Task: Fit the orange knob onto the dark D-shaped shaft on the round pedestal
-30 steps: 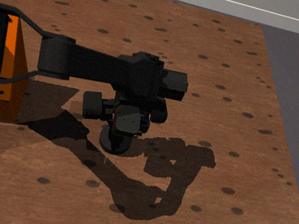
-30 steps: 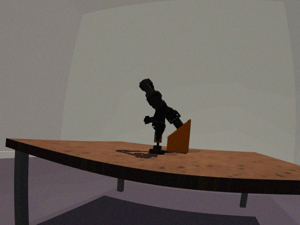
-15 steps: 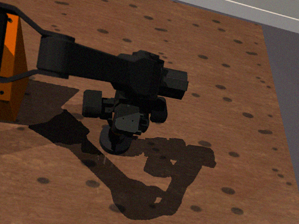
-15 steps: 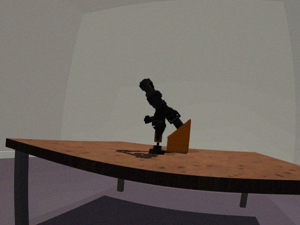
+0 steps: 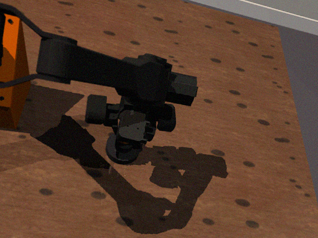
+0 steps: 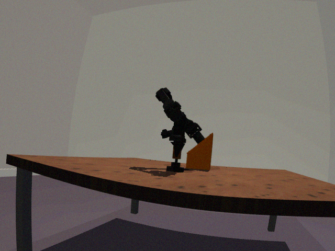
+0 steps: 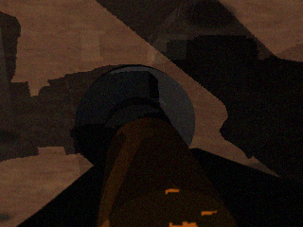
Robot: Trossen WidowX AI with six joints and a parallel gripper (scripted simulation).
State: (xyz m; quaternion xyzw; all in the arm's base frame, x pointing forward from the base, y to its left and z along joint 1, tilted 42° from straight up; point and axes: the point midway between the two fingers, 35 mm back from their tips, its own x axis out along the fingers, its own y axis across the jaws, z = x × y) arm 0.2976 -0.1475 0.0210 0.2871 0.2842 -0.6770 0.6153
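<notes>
Right now the knob is 2 cm above my gripper tip. Round my gripper tip: dark pedestal (4 cm below).
</notes>
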